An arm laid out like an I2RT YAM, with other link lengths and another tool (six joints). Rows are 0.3 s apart.
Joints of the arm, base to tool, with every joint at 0 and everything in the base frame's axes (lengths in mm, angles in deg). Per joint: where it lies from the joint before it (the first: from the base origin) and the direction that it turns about. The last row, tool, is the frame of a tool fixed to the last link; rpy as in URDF.
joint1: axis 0 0 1 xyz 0 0 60.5
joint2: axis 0 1 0 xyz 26 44.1 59.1
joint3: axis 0 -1 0 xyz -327.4 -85.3 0
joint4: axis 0 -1 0 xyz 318.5 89.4 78
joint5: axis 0 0 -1 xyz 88.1 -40.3 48.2
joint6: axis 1 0 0 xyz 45.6 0 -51.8
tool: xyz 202 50 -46 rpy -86.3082 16.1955 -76.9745
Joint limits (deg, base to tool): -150..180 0..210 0..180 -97..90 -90..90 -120..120
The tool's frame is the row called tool.
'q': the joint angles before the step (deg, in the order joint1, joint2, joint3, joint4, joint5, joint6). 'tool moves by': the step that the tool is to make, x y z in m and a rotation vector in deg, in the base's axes. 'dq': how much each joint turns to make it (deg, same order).
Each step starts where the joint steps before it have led.
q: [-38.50 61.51 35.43 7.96 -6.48 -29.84]
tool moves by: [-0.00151 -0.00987 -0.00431 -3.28 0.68 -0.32]
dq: [-0.08 0.62 -1.37 3.21 1.13 -2.79]
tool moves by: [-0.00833 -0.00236 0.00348 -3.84 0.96 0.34]
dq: [-0.01 -2.01 -1.44 0.76 0.68 -3.57]
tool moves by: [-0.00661 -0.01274 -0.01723 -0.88 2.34 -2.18]
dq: [-0.17 1.86 -0.77 1.26 2.53 -1.50]
